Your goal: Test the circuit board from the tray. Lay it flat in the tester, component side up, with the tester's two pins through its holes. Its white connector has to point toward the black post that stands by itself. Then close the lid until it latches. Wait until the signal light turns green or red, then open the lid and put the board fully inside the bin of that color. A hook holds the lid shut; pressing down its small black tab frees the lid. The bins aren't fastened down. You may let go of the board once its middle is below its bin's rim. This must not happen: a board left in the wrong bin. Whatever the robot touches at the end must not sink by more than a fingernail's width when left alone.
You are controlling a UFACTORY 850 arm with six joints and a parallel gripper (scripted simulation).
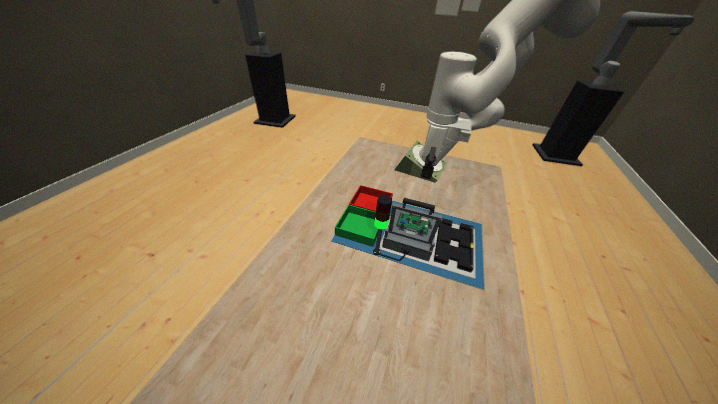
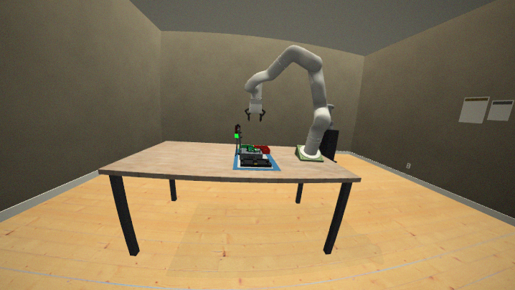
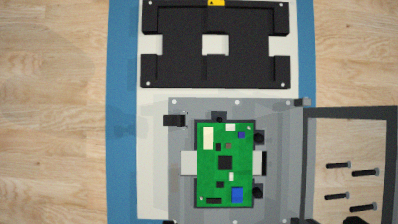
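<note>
My gripper is now 240 mm above the green circuit board. Round my hand: small black part (50 mm behind, 70 mm to the left, 230 mm below); green bin (20 mm ahead, 200 mm to the right, 300 mm below); tester lid (120 mm ahead, 10 mm to the right, 130 mm below).
</note>
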